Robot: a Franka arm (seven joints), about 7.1 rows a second.
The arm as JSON. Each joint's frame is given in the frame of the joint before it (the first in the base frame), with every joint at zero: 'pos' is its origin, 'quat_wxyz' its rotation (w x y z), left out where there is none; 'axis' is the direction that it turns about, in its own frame. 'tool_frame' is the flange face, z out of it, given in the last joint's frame.
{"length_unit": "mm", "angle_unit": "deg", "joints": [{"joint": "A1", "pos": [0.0, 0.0, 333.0], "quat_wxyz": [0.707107, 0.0, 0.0, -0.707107], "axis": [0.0, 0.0, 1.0]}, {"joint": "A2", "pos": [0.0, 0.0, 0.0], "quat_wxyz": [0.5, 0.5, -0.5, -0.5], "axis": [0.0, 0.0, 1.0]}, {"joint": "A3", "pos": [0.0, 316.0, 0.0], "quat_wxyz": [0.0, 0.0, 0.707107, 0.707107], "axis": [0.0, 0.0, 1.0]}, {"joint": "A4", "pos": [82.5, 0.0, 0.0], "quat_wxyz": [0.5, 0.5, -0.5, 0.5], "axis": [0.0, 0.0, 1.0]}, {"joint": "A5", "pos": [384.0, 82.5, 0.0], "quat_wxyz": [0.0, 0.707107, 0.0, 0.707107], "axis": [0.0, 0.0, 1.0]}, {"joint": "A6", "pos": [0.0, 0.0, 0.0], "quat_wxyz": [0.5, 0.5, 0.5, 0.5], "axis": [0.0, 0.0, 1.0]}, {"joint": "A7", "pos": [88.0, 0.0, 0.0], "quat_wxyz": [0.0, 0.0, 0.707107, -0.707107], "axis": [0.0, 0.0, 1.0]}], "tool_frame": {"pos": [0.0, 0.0, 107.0], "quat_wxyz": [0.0, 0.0, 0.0, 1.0]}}
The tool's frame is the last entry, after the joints.
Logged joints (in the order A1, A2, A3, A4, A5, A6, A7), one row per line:
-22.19, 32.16, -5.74, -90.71, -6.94, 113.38, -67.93
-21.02, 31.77, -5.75, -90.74, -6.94, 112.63, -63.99
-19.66, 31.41, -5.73, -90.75, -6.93, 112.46, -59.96
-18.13, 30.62, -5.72, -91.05, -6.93, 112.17, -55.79
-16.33, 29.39, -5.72, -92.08, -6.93, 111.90, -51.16
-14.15, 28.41, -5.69, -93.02, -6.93, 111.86, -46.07
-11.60, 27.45, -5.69, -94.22, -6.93, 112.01, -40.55
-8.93, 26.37, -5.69, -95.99, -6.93, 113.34, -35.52
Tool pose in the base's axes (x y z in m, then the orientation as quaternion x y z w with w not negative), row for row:
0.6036, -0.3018, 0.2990, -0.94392, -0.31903, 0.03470, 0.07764
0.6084, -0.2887, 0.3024, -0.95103, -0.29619, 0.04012, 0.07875
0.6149, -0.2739, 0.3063, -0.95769, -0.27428, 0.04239, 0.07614
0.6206, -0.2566, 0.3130, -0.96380, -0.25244, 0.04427, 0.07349
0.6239, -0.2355, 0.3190, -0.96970, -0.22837, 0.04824, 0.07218
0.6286, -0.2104, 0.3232, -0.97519, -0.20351, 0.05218, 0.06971
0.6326, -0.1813, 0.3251, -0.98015, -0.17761, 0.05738, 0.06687
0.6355, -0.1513, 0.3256, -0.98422, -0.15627, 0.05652, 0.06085
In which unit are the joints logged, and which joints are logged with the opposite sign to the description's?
The joints are logged in degrees. Opposite sign: A5.
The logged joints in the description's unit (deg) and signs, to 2 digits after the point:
-22.19, 32.16, -5.74, -90.71, 6.94, 113.38, -67.93
-21.02, 31.77, -5.75, -90.74, 6.94, 112.63, -63.99
-19.66, 31.41, -5.73, -90.75, 6.93, 112.46, -59.96
-18.13, 30.62, -5.72, -91.05, 6.93, 112.17, -55.79
-16.33, 29.39, -5.72, -92.08, 6.93, 111.90, -51.16
-14.15, 28.41, -5.69, -93.02, 6.93, 111.86, -46.07
-11.60, 27.45, -5.69, -94.22, 6.93, 112.01, -40.55
-8.93, 26.37, -5.69, -95.99, 6.93, 113.34, -35.52

